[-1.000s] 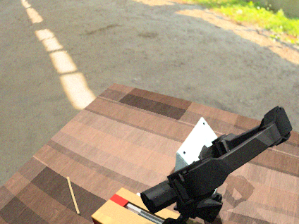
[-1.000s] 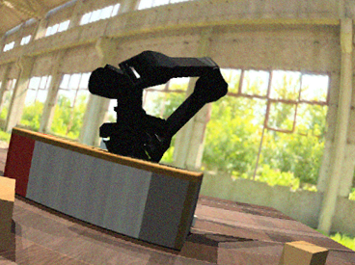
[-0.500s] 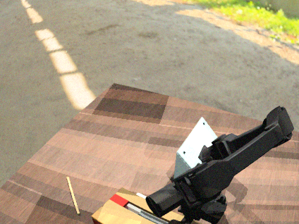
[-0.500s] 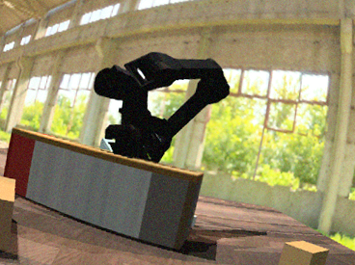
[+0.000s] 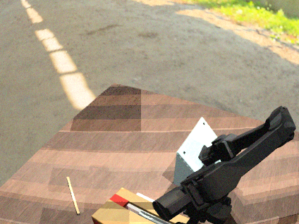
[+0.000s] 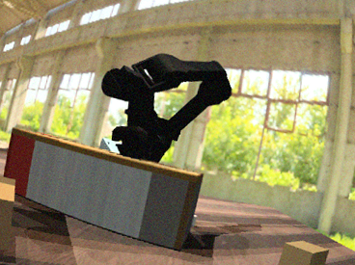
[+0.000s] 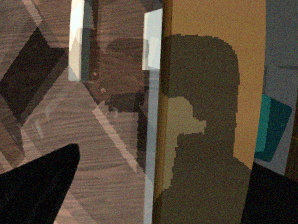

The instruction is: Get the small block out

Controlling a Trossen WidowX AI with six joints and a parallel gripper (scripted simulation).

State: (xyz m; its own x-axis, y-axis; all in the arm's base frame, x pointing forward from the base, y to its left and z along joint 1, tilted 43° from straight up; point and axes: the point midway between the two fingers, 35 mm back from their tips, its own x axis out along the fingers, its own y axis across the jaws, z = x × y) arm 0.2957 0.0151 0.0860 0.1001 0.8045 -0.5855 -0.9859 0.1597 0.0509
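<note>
Right now my gripper tip is 6 cm short of the teal block and 1 cm to the right of it. Also, from my gripper tip: box: 2 cm ahead, 7 cm to the right, 2 cm below; then thin wooden stick: 44 cm to the right, 8 cm below.
</note>
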